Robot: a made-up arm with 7 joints. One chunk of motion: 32 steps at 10 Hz.
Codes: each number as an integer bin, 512 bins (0 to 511) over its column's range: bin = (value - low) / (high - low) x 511, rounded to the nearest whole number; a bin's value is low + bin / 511 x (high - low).
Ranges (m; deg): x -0.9..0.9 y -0.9..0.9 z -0.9..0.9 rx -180..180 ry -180..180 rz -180..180
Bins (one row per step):
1: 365 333 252 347 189 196
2: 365 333 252 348 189 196
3: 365 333 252 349 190 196
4: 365 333 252 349 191 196
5: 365 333 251 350 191 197
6: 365 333 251 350 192 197
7: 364 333 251 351 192 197
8: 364 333 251 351 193 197
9: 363 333 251 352 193 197
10: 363 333 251 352 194 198
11: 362 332 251 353 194 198
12: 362 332 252 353 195 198
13: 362 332 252 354 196 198
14: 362 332 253 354 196 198
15: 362 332 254 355 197 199
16: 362 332 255 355 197 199
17: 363 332 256 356 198 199
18: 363 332 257 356 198 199
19: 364 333 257 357 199 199
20: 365 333 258 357 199 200
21: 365 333 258 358 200 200
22: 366 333 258 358 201 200
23: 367 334 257 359 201 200
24: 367 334 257 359 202 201
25: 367 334 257 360 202 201
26: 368 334 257 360 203 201
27: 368 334 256 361 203 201
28: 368 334 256 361 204 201
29: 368 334 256 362 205 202
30: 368 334 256 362 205 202
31: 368 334 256 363 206 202
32: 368 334 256 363 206 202
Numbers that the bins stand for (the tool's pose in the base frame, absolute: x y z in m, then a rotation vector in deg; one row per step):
1: 0.3857 0.2730 -0.0123 64.46 -46.85 -41.92
2: 0.3857 0.2730 -0.0123 65.17 -46.85 -41.92
3: 0.3857 0.2730 -0.0123 65.87 -46.14 -41.92
4: 0.3857 0.2730 -0.0123 65.87 -45.44 -41.92
5: 0.3857 0.2730 -0.0159 66.58 -45.44 -41.21
6: 0.3857 0.2730 -0.0159 66.58 -44.74 -41.21
7: 0.3822 0.2730 -0.0159 67.28 -44.74 -41.21
8: 0.3822 0.2730 -0.0159 67.28 -44.03 -41.21
9: 0.3787 0.2730 -0.0159 67.98 -44.03 -41.21
10: 0.3787 0.2730 -0.0159 67.98 -43.33 -40.51
11: 0.3751 0.2695 -0.0159 68.69 -43.33 -40.51
12: 0.3751 0.2695 -0.0123 68.69 -42.62 -40.51
13: 0.3751 0.2695 -0.0123 69.39 -41.92 -40.51
14: 0.3751 0.2695 -0.0088 69.39 -41.92 -40.51
15: 0.3751 0.2695 -0.0053 70.10 -41.21 -39.80
16: 0.3751 0.2695 -0.0018 70.10 -41.21 -39.80
17: 0.3787 0.2695 0.0018 70.80 -40.51 -39.80
18: 0.3787 0.2695 0.0053 70.80 -40.51 -39.80
19: 0.3822 0.2730 0.0053 71.51 -39.80 -39.80
20: 0.3857 0.2730 0.0088 71.51 -39.80 -39.10
21: 0.3857 0.2730 0.0088 72.21 -39.10 -39.10
22: 0.3892 0.2730 0.0088 72.21 -38.40 -39.10
23: 0.3928 0.2765 0.0053 72.92 -38.40 -39.10
24: 0.3928 0.2765 0.0053 72.92 -37.69 -38.40
25: 0.3928 0.2765 0.0053 73.62 -37.69 -38.40
26: 0.3963 0.2765 0.0053 73.62 -36.99 -38.40
27: 0.3963 0.2765 0.0018 74.32 -36.99 -38.40
28: 0.3963 0.2765 0.0018 74.32 -36.28 -38.40
29: 0.3963 0.2765 0.0018 75.03 -35.58 -37.69
30: 0.3963 0.2765 0.0018 75.03 -35.58 -37.69
31: 0.3963 0.2765 0.0018 75.73 -34.87 -37.69
32: 0.3963 0.2765 0.0018 75.73 -34.87 -37.69

